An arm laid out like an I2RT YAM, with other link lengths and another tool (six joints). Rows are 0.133 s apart.
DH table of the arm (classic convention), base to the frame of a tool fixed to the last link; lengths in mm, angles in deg. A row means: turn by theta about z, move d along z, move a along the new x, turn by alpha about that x. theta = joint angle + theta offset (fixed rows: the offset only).
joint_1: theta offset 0; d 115.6; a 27.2; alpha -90
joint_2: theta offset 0; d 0; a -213.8; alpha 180
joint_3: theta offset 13.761; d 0; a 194.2; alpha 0
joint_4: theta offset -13.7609; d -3; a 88.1; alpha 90
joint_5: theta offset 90; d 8.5; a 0; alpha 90
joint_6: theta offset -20; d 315; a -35.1; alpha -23.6
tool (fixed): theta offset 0; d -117; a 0; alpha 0
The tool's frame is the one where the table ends.
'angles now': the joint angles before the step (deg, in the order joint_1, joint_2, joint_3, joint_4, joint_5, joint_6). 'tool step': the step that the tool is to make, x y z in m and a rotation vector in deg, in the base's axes. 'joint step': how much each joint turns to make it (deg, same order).
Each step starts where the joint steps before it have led.
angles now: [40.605, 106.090, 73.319, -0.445, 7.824, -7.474]
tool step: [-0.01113, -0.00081, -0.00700, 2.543, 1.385, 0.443]
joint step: [0.087, -1.498, -5.370, 4.215, -1.842, 2.196]
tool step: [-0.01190, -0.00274, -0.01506, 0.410, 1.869, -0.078]
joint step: [0.616, -0.703, -4.309, 2.294, -0.270, 1.672]
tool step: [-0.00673, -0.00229, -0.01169, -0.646, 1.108, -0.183]
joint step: [0.528, 0.000, -2.022, 0.701, 0.440, 0.616]
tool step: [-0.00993, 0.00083, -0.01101, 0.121, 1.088, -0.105]
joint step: [1.137, -0.003, -2.723, 1.841, 0.523, 1.404]
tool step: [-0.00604, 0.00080, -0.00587, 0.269, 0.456, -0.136]
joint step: [0.794, 0.001, -1.845, 1.583, 0.445, 0.969]
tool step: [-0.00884, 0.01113, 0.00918, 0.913, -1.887, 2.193]
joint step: [1.494, -0.790, -0.891, 2.204, -0.178, -0.961]
